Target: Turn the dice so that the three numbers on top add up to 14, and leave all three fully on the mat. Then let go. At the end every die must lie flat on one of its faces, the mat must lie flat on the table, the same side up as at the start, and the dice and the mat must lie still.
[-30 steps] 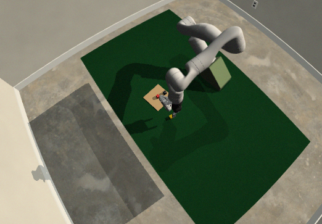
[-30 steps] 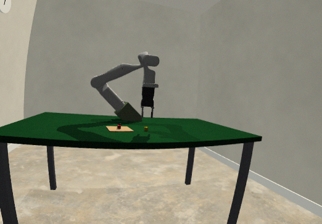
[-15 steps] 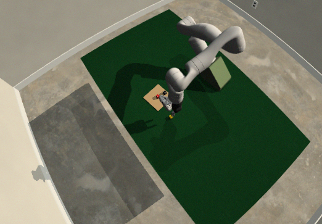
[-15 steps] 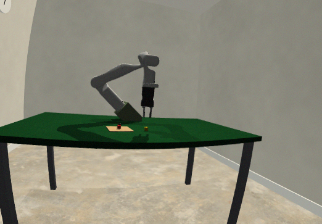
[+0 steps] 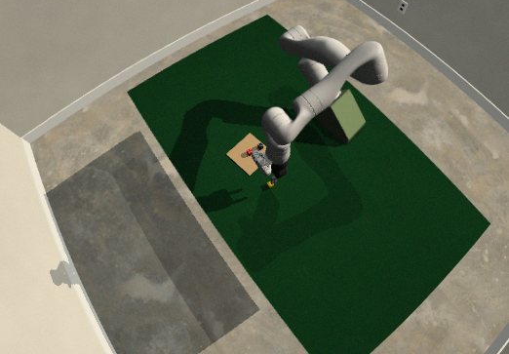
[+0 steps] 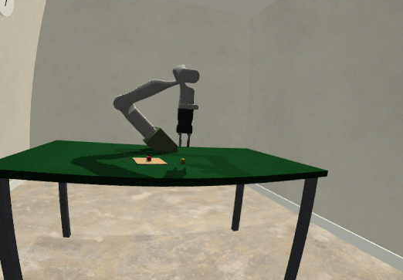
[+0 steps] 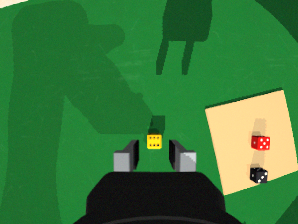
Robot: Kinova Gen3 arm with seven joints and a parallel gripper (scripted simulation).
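Right now my hand is 90 mm above the yellow die. Also, from my hand: black die 160 mm to the right, 80 mm below, 70 mm behind; then tan mat 160 mm to the right, 100 mm below, 20 mm behind; then red die 160 mm to the right, 80 mm below, 20 mm behind.
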